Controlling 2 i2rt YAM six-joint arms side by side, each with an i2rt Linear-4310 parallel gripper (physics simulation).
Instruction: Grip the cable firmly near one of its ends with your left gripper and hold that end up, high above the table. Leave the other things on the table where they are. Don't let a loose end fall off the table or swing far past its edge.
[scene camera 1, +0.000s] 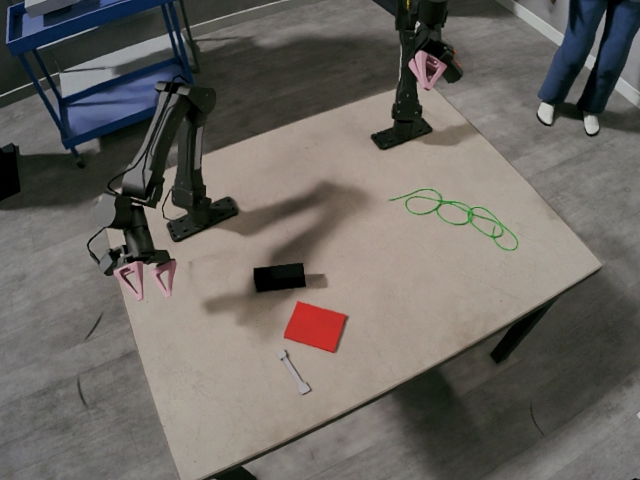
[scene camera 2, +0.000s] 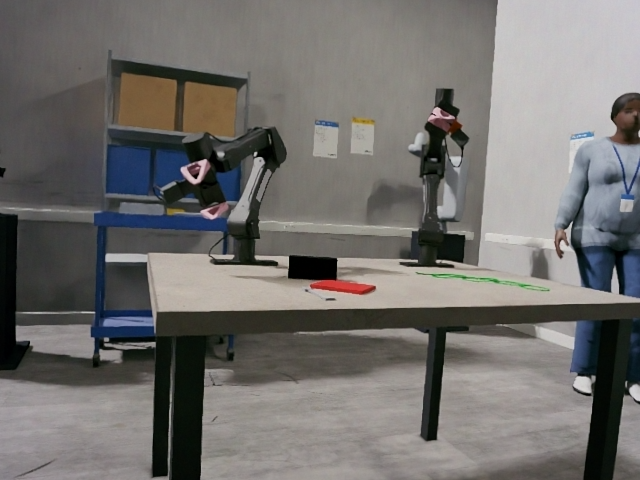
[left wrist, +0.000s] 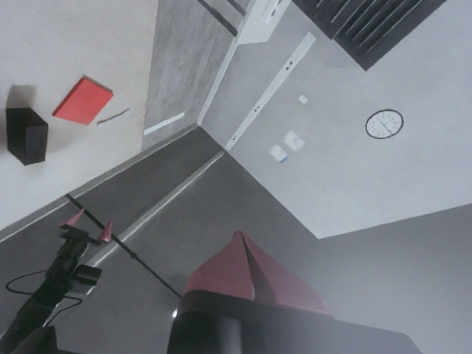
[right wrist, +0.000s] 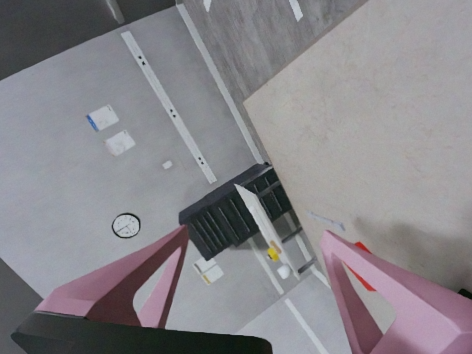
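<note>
A thin green cable (scene camera 1: 441, 202) (scene camera 2: 482, 280) lies in several overlapping loops on the table at the right; one end (scene camera 1: 391, 199) points left. My left gripper (scene camera 1: 427, 87) (scene camera 2: 440, 118) (left wrist: 237, 238) is shut with its fingertips together and empty, raised high above its arm's base and well apart from the cable. The cable does not show in the left wrist view. My right gripper (scene camera 1: 154, 297) (scene camera 2: 203, 198) (left wrist: 98, 214) (right wrist: 254, 234) is open and empty, raised near the table's left edge.
A black block (scene camera 1: 279, 277) (scene camera 2: 312, 267) (left wrist: 26, 135), a flat red square piece (scene camera 1: 315, 326) (scene camera 2: 342, 287) (left wrist: 84, 101) and a grey spanner-like bar (scene camera 1: 293, 373) (scene camera 2: 320, 295) (left wrist: 113, 117) (right wrist: 326, 220) lie on the table. A person (scene camera 2: 602, 201) stands beyond the right side.
</note>
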